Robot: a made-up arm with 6 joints.
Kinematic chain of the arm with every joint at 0, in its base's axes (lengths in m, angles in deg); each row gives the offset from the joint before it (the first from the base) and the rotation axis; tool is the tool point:
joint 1: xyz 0 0 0.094 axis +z
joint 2: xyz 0 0.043 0 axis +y
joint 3: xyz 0 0 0.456 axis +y
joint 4: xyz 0 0 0.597 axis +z
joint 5: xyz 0 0 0 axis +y
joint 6: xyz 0 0 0.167 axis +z
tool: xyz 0 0 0
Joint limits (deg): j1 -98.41..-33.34 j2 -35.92..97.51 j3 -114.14..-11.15 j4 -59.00..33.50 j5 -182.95..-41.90 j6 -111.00..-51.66
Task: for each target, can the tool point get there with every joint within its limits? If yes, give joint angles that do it. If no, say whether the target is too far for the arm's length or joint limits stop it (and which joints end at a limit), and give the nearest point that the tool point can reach.
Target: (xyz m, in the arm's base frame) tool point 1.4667 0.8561 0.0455
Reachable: no: too far | nearest point 0.3022 0.8012 0.1637 | short by 1.172 m
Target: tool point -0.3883 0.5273 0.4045
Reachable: yes | joints -38.80 -2.37 -91.03 -48.99 -81.51 -101.39
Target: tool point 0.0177 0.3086 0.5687
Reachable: yes | joints -68.89 26.40 -98.52 -44.67 -133.88 -91.41
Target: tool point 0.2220 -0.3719 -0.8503
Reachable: no: joint limits stop it (at a limit: joint 2, joint 3, joint 5) | nearest point 0.4526 -0.7582 0.0531 | short by 1.009 m
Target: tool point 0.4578 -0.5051 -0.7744
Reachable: no: joint limits stop it (at a limit: joint 2, joint 3, joint 5) | nearest point 0.5930 -0.6543 0.0531 | short by 0.852 m
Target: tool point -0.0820 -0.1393 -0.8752
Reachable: no: joint limits stop it (at a limit: joint 1, joint 2, joint 3) | nearest point -0.3889 0.2673 -0.1882 | short by 0.855 m
